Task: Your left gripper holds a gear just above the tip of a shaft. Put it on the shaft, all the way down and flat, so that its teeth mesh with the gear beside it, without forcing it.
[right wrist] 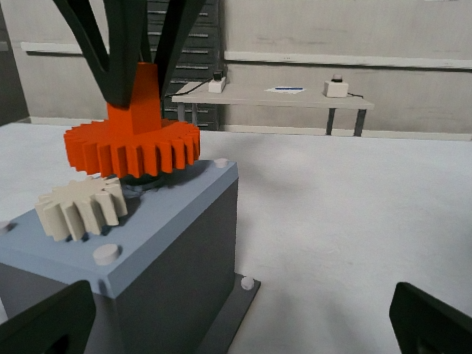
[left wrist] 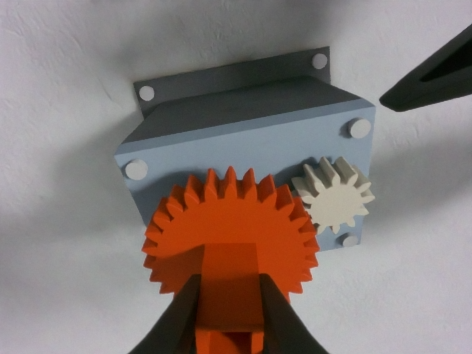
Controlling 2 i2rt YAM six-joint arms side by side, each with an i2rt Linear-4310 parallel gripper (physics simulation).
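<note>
My left gripper is shut on the square hub of the orange gear. The orange gear is held roughly level above the blue-grey top plate, with a gap under it in the right wrist view. A dark round part shows beneath the gear; the shaft's tip is hidden. The cream gear sits on the plate beside it, its top lower than the orange gear's underside or about level with it. My right gripper is open and empty beside the housing; one of its fingers shows at the right in the left wrist view.
The housing has a blue-grey top, pale screw heads and a dark base flange on the white table. A far bench and drawers stand in the background.
</note>
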